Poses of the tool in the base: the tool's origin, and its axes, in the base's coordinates. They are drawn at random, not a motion.
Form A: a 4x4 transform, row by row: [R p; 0 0 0 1], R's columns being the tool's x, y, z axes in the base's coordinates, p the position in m. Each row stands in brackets.
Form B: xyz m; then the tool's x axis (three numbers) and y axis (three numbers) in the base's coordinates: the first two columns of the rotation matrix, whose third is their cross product. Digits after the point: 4 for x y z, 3 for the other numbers.
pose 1, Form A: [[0.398 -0.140 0.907 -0.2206], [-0.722 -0.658 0.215 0.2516], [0.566 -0.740 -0.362 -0.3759], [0 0 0 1]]
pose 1, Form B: -0.2206 0.2516 -0.3759 0.398 -0.722 0.566 -0.140 -0.658 -0.740
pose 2, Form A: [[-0.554 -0.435 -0.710 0.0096], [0.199 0.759 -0.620 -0.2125], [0.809 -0.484 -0.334 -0.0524], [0 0 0 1]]
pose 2, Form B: 0.0096 -0.2125 -0.0524 -0.554 0.199 0.809 -0.435 0.759 -0.484
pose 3, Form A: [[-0.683 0.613 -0.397 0.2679], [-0.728 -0.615 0.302 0.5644], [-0.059 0.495 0.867 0.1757], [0 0 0 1]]
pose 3, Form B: 0.2679 0.5644 0.1757 -0.683 -0.728 -0.059 0.613 -0.615 0.495
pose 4, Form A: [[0.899 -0.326 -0.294 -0.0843], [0.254 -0.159 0.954 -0.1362], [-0.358 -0.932 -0.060 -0.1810], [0 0 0 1]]
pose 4, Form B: -0.0843 -0.1362 -0.1810 0.899 0.254 -0.358 -0.326 -0.159 -0.932
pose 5, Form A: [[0.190 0.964 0.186 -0.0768], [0.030 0.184 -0.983 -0.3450], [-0.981 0.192 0.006 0.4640], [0 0 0 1]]
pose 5, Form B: -0.0768 -0.3450 0.4640 0.190 0.030 -0.981 0.964 0.184 0.192
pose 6, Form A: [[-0.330 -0.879 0.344 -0.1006], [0.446 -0.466 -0.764 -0.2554], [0.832 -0.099 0.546 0.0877], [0 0 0 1]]
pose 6, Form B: -0.1006 -0.2554 0.0877 -0.330 0.446 0.832 -0.879 -0.466 -0.099
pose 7, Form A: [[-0.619 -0.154 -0.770 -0.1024], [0.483 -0.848 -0.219 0.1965], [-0.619 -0.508 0.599 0.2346], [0 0 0 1]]
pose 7, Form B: -0.1024 0.1965 0.2346 -0.619 0.483 -0.619 -0.154 -0.848 -0.508
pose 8, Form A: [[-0.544 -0.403 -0.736 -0.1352], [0.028 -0.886 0.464 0.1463], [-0.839 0.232 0.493 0.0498], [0 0 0 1]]
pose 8, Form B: -0.1352 0.1463 0.0498 -0.544 0.028 -0.839 -0.403 -0.886 0.232
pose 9, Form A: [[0.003 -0.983 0.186 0.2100], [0.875 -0.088 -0.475 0.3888], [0.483 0.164 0.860 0.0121], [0 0 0 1]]
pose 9, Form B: 0.2100 0.3888 0.0121 0.003 0.875 0.483 -0.983 -0.088 0.164
